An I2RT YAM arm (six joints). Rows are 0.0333 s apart.
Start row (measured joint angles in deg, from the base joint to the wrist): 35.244, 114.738, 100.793, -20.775, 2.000, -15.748
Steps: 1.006, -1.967, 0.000, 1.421, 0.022, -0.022; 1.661, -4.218, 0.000, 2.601, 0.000, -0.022; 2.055, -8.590, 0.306, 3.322, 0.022, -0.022; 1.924, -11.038, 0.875, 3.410, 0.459, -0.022; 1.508, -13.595, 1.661, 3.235, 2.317, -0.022; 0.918, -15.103, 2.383, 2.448, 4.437, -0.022; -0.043, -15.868, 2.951, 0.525, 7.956, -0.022; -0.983, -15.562, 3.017, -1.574, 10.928, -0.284; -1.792, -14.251, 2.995, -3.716, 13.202, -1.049; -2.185, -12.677, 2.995, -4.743, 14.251, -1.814; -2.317, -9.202, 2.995, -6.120, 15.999, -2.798; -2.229, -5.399, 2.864, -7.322, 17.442, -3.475; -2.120, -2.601, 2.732, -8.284, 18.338, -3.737; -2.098, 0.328, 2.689, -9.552, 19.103, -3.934
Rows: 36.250, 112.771, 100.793, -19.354, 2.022, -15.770; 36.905, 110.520, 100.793, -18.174, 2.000, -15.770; 37.299, 106.148, 101.099, -17.453, 2.022, -15.770; 37.168, 103.700, 101.668, -17.365, 2.459, -15.770; 36.752, 101.143, 102.454, -17.540, 4.317, -15.770; 36.162, 99.635, 103.176, -18.327, 6.437, -15.770; 35.201, 98.870, 103.744, -20.250, 9.956, -15.770; 34.261, 99.176, 103.810, -22.349, 12.928, -16.032; 33.452, 100.487, 103.788, -24.491, 15.202, -16.797; 33.059, 102.061, 103.788, -25.518, 16.251, -17.562; 32.927, 105.536, 103.788, -26.895, 17.999, -18.546; 33.015, 109.339, 103.657, -28.097, 19.442, -19.223; 33.124, 112.137, 103.525, -29.059, 20.338, -19.485; 33.146, 115.066, 103.482, -30.327, 21.103, -19.682
